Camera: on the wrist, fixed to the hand. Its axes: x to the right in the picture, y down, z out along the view.
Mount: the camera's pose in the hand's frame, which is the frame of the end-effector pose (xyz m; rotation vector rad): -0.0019 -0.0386 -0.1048 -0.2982 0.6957 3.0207
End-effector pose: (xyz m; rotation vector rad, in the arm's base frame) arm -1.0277 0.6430 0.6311 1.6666 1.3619 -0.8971
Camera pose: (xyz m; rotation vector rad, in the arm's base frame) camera -1.0616 0.7406 0.6735 1.5222 -1.3541 1.5339
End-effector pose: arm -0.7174 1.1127 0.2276 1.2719 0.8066 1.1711
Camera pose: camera -0.8089 1.1442 0.1718 -0.4221 1.0663 -1.7452
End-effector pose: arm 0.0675 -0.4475 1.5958 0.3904 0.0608 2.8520
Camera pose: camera 0.0507 -0.4114 1.4914 0.4277 0.3975 -0.3516
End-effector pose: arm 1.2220 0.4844 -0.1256 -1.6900 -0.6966 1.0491
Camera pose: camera 1.3152 0.4500 -0.0744 1.0857 -1.8615 -0.7589
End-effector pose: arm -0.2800 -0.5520 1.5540 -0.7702 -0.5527 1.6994
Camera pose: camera -0.1771 -0.5470 1.5109 1.0077 -0.8351 -1.0369
